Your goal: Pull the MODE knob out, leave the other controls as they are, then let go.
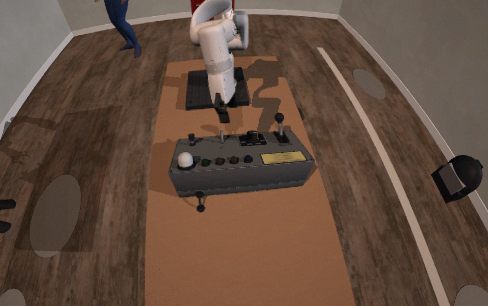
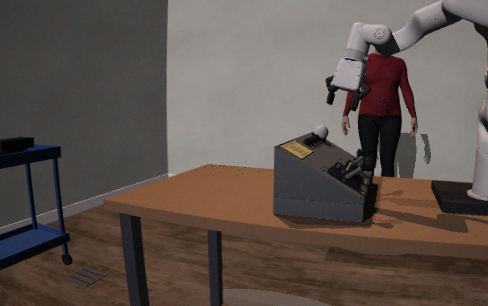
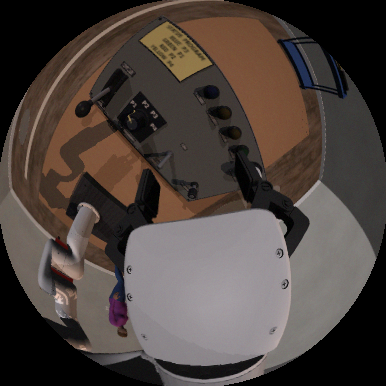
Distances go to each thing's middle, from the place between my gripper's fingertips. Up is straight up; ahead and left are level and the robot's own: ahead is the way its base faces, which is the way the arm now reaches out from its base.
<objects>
The grey sloped console (image 1: 209,166) is 19 cm below my hand, 3 cm to the left of it and 3 cm ahead of it.
</objects>
